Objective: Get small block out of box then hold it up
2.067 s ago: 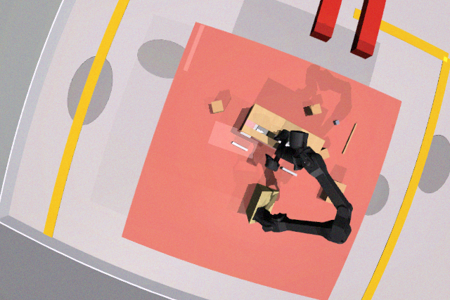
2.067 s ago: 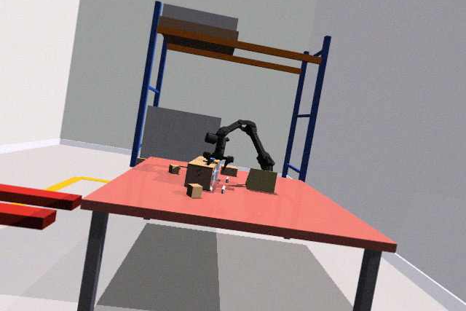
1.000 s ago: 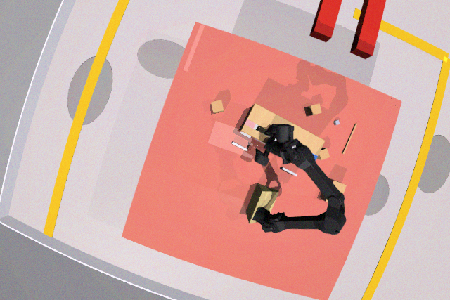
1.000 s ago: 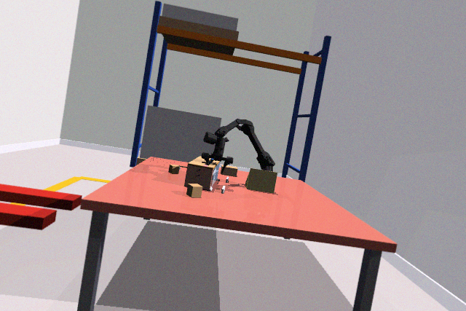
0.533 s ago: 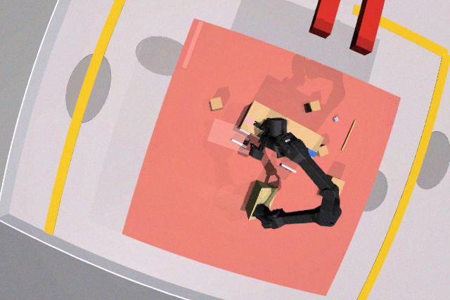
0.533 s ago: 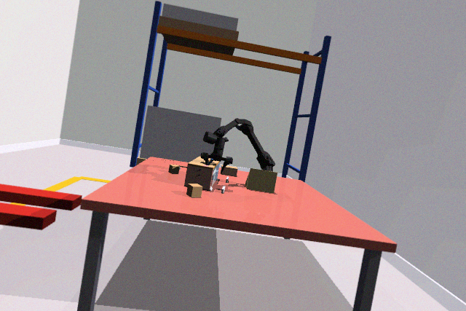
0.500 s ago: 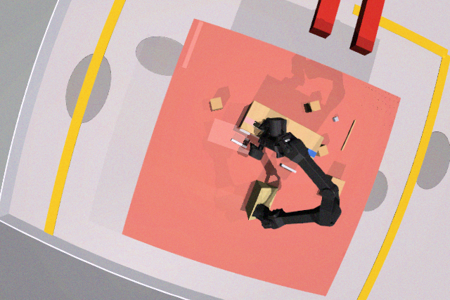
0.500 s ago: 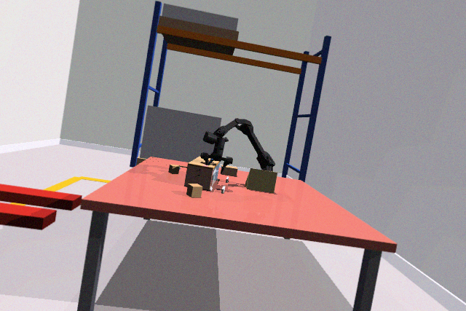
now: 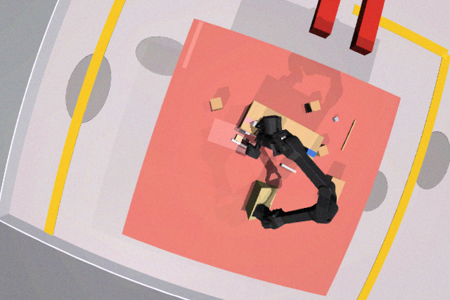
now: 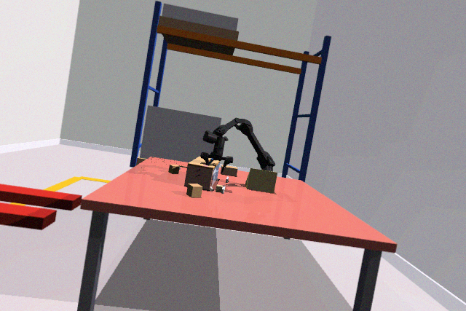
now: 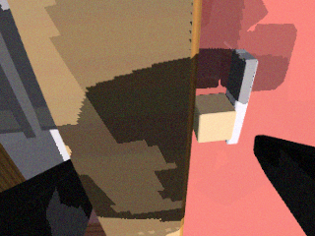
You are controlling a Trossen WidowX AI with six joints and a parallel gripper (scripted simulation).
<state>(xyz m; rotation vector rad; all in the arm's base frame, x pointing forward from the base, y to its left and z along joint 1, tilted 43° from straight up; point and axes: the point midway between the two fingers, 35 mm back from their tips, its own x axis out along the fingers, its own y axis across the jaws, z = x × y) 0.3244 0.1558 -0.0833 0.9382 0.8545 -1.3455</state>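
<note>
Now: the tan block 4 cm behind my gripper tip, 4 cm to the left of it and 8 cm below it. Round my gripper tip: carton 8 cm behind, 54 cm to the right, 6 cm below; then grey cube 28 cm ahead, 41 cm to the right, 9 cm below; then clear-fronted box 3 cm ahead, 12 cm to the right, 3 cm below.
</note>
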